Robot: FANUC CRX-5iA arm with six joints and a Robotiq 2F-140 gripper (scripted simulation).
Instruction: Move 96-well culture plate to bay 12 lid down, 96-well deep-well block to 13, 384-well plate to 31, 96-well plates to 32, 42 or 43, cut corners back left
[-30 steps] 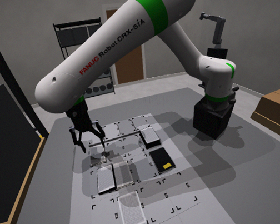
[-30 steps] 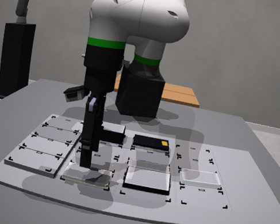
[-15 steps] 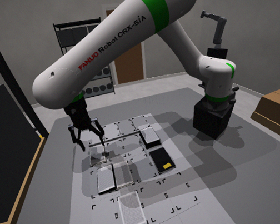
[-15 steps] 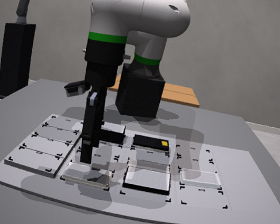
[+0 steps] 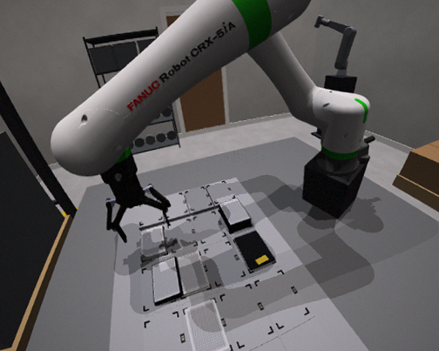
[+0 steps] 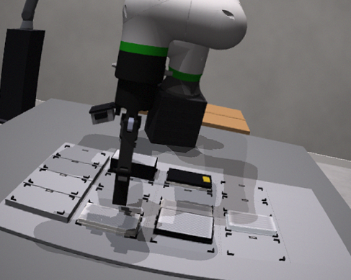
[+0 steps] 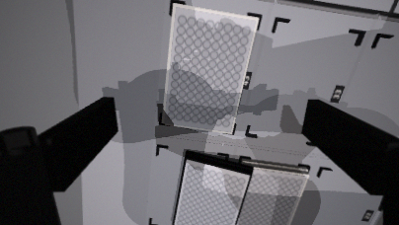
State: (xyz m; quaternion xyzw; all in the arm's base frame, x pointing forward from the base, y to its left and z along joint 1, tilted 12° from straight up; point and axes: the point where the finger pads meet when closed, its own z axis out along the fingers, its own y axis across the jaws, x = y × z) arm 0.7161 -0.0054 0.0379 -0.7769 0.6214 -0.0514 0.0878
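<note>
Right now my hand is 14 cm to the right of the black-rimmed 96-well plate, 8 cm above it and 4 cm past it. The rest, counted from my hand: 384-well plate (30 cm to the left, 13 cm behind, 9 cm below); deep-well block (31 cm behind, 7 cm below, 4 cm to the right).
</note>
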